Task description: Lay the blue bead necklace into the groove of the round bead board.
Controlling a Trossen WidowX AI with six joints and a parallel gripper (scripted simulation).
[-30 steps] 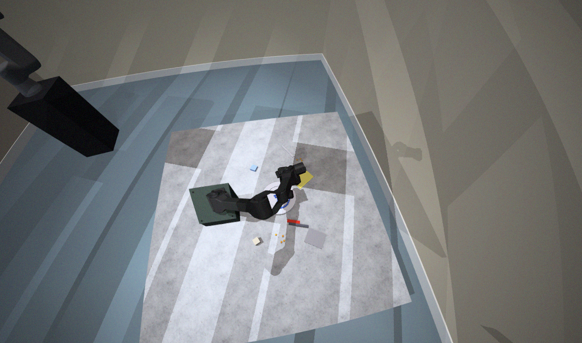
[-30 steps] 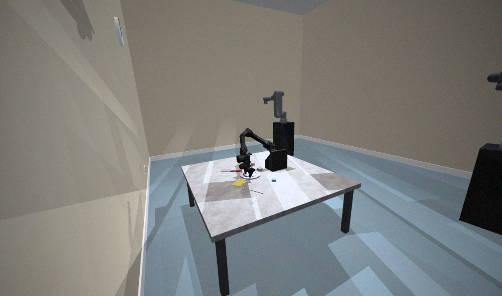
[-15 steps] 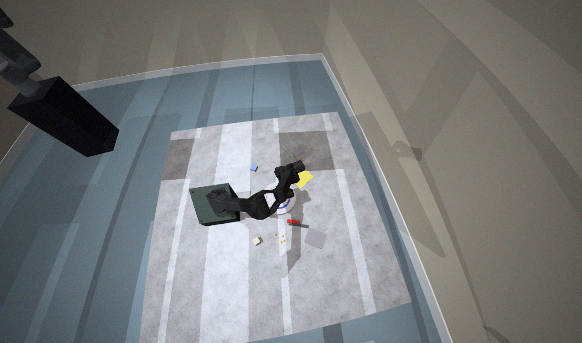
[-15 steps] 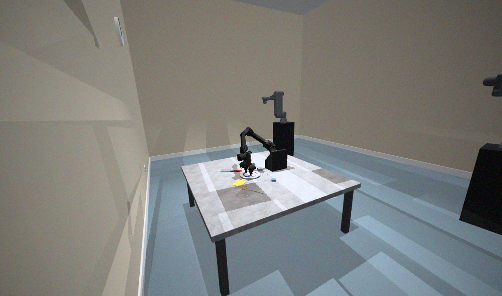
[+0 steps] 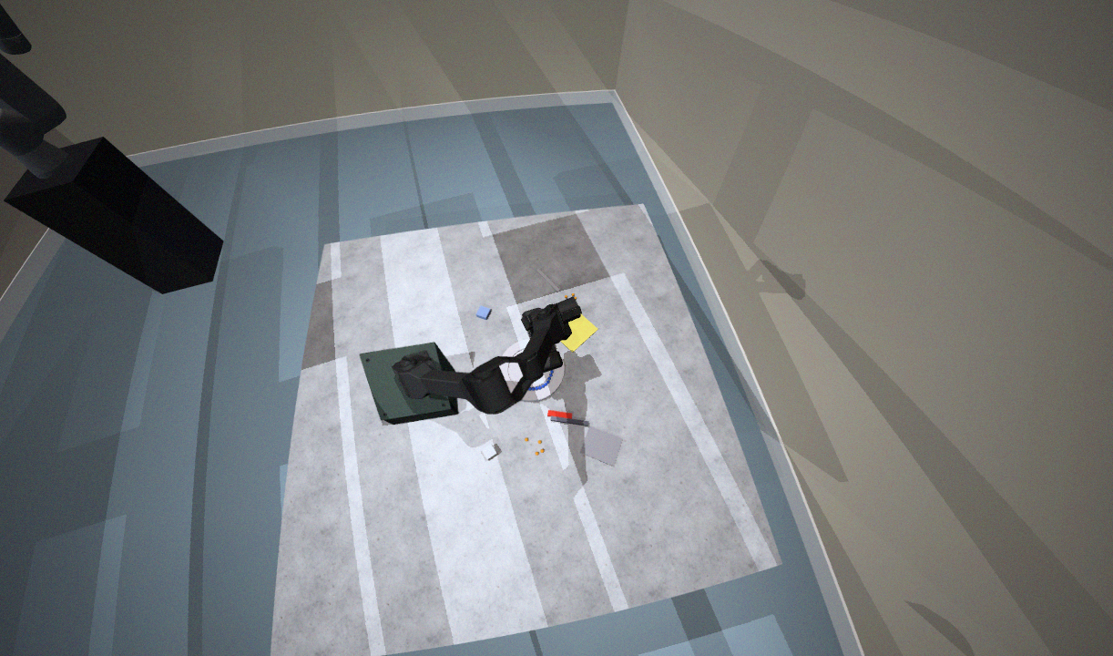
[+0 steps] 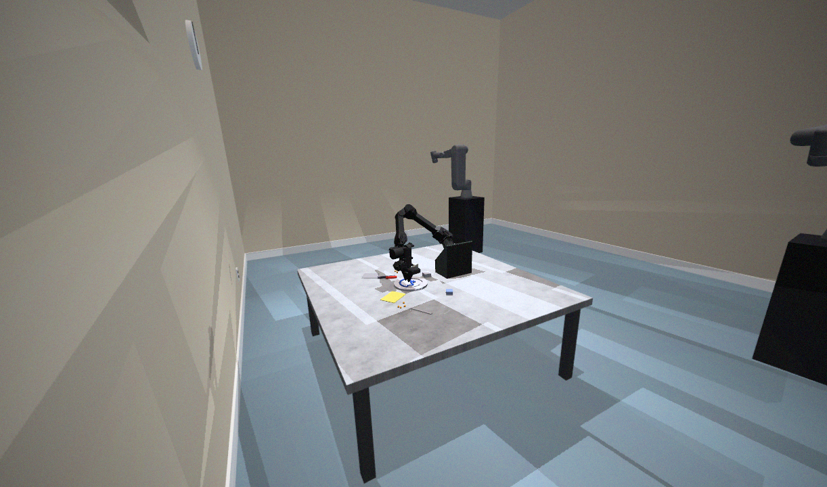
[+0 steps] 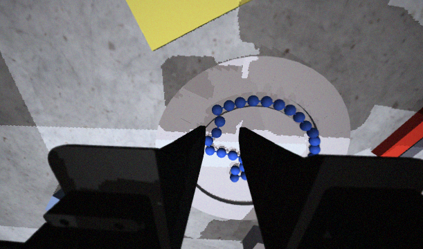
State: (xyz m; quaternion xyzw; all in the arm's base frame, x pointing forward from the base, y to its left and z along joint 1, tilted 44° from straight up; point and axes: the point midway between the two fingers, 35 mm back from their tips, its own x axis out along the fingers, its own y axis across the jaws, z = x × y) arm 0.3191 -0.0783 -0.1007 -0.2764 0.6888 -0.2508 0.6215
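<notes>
My gripper tip is now 4 cm past the round white bead board, 4 cm to the left of it and 3 cm above it. From my gripper tip the other things lie so: blue block: 15 cm behind, 20 cm to the left, 3 cm below; then yellow sheet: 12 cm ahead, 5 cm to the left, 4 cm below; then grey tool: 1 cm ahead, 21 cm to the right, 4 cm below.
</notes>
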